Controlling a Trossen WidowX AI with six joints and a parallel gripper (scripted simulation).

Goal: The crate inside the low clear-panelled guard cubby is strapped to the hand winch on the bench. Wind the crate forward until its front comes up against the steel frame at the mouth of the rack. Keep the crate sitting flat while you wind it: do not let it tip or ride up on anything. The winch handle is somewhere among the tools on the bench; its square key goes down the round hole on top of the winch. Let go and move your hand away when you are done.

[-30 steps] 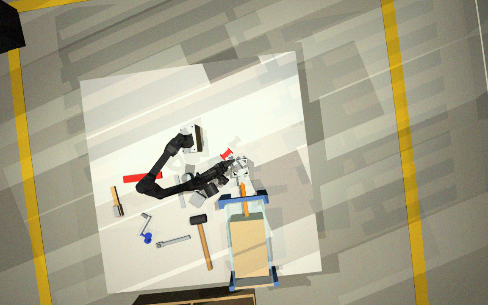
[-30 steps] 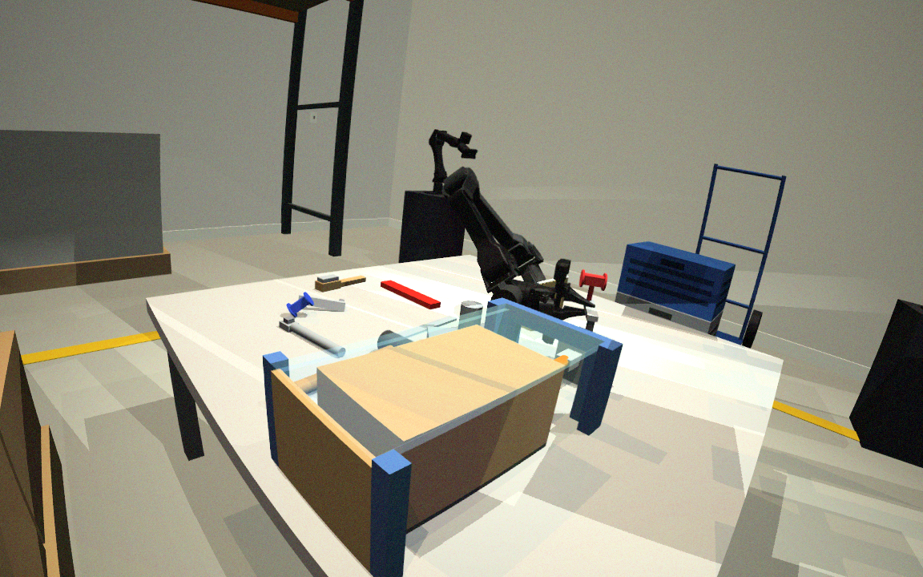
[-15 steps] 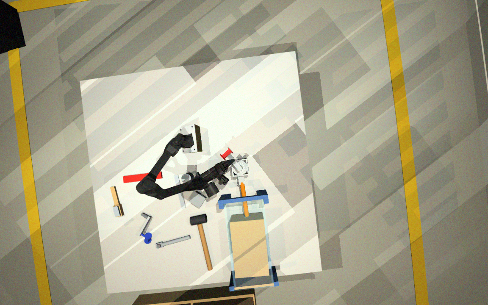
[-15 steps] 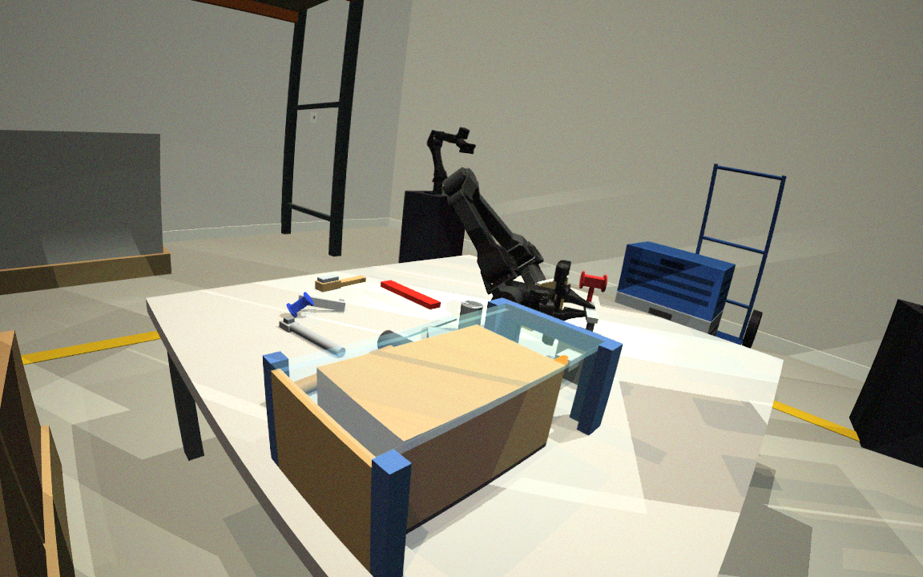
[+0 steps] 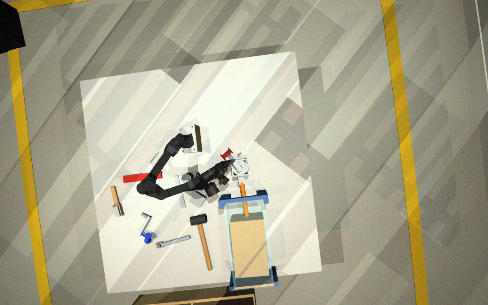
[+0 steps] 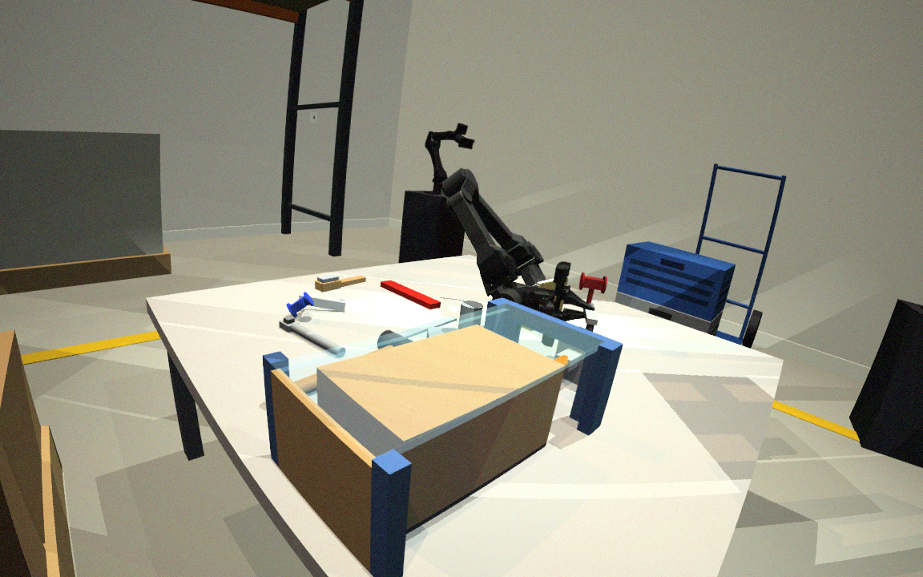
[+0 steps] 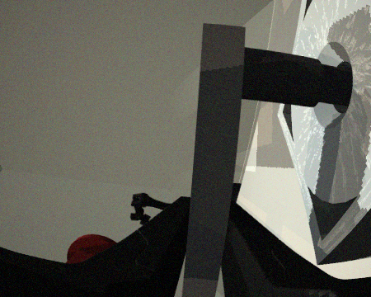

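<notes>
Now: gripper tip 10 mm past the red-knobbed winch handle, 10 mm to the left of it and 10 mm below it. Also, from my gripper tip: grey block 170 mm ahead, 270 mm to the right, 110 mm below; then winch 30 mm ahead, 10 mm to the left, 100 mm below; then red knob 40 mm behind, 30 mm to the right, 40 mm above.
</notes>
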